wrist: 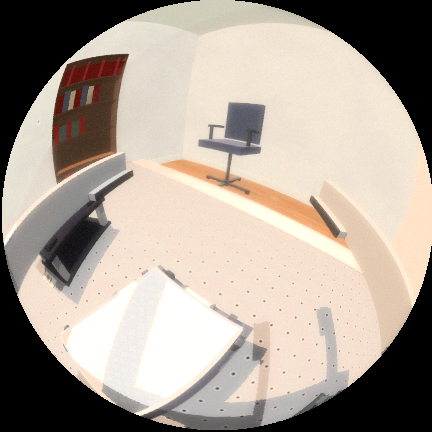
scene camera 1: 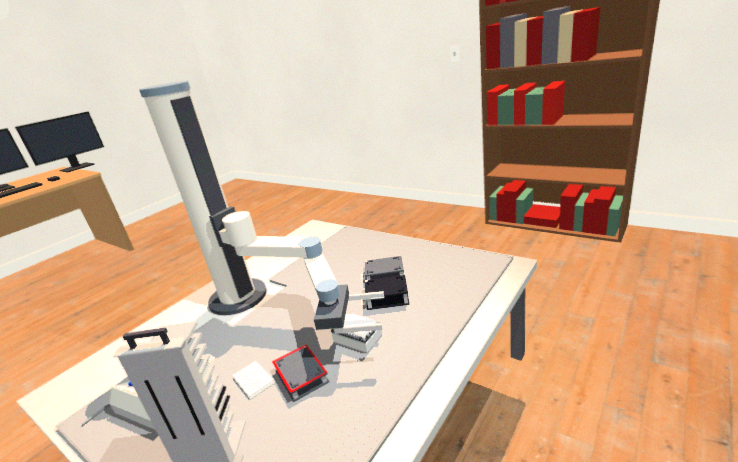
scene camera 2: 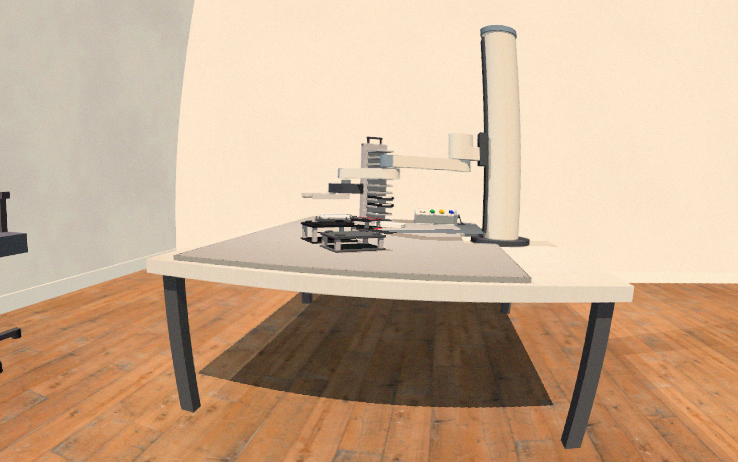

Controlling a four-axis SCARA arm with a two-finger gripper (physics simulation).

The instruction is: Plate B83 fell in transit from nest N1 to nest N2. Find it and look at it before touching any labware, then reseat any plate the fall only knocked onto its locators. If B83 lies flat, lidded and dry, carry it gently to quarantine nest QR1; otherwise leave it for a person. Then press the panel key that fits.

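Frame: origin at the arm's base, x ahead, y left, z up, level; millimetres.
Where they show: gripper, between the fingertips: (wrist: 221,169) (scene camera 1: 383,309) (scene camera 2: 306,195); arm's base, origin of its link: (scene camera 1: 238,297) (scene camera 2: 500,242).
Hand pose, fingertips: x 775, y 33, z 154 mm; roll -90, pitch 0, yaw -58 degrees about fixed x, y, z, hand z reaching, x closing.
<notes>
Each offset is from my fingertips to the top centre of the thing. "spot": to the spot under its first point.
My gripper (scene camera 1: 381,311) (scene camera 2: 305,195) (wrist: 221,169) is open and empty, its fingers level and wide apart above the table. A pale plate-like piece with dark edges @(111 mm back, 27 mm right, 72 mm down) (scene camera 1: 351,342) (scene camera 2: 334,216) (wrist: 190,340) lies below the fingers, partly hidden by them in scene camera 1; its label and whether it is lidded or dry cannot be told. A red-rimmed nest @(170 mm back, 250 mm right, 95 mm down) (scene camera 1: 310,381) stands on dark posts, with a flat white square @(spot: 293 mm back, 342 mm right, 127 mm down) (scene camera 1: 253,379) beside it. Two dark nests, one farther back @(spot: 255 mm back, 359 mm left, 96 mm down) (scene camera 1: 383,265) (scene camera 2: 352,235) and one nearer @(147 mm back, 216 mm left, 77 mm down) (scene camera 1: 385,284) (scene camera 2: 326,223) (wrist: 67,230), stand beyond the gripper. The key panel @(512 mm back, 577 mm right, 57 mm down) (scene camera 2: 435,217) has coloured keys.
A tall grey plate rack (scene camera 1: 163,392) (scene camera 2: 366,174) with many shelves stands at the near end of the table in scene camera 1. The arm's column (scene camera 1: 187,190) (scene camera 2: 502,136) rises at the table's long side. A chair (wrist: 244,125) and a bookcase (scene camera 1: 642,108) (wrist: 120,105) stand beyond the table.
</notes>
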